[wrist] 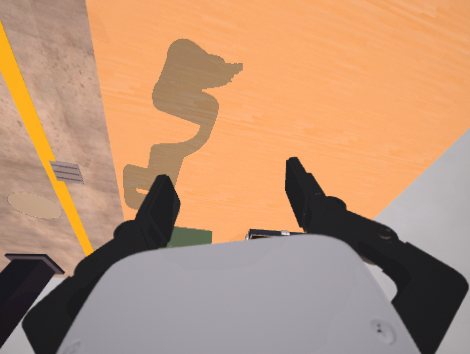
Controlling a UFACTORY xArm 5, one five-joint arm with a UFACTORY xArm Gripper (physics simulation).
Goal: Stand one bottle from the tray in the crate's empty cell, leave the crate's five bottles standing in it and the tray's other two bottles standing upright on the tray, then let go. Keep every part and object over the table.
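Places are measured from the arm's base along level axes (x back, y left, z down), in metres.
Pixels of known places: gripper, between the fingertips: (229, 181).
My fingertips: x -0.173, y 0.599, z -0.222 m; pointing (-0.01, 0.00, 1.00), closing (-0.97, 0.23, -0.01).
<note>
Behind a point stands the place of what it marks.
My gripper (229, 181) @[x -0.173, y 0.599, z -0.222 m] is open and empty, its two black fingers spread wide above the wooden table (340, 90) @[x -0.424, y 0.627, z 0.086 m]. A strip of a flat green object (195, 237) @[x -0.089, y 0.121, z 0.050 m] shows behind the left finger, at the edge of the grey gripper housing. A dark-rimmed object (267, 232) @[x -0.358, y 0.124, z 0.075 m] with a small shiny spot shows just over the housing, near the right finger. The housing hides most of both, so I cannot tell which is the tray or the crate. No bottle can be made out in the wrist view.
The arm's shadow (187, 75) @[x -0.091, y 0.627, z 0.086 m] falls on the table left of centre. Beyond the table's left edge lie the brown floor (60, 100), a yellow line (30, 115) and a grey grate (67, 172). A dark post (25, 280) stands at lower left. A grey surface (435, 200) lies beyond the right edge.
</note>
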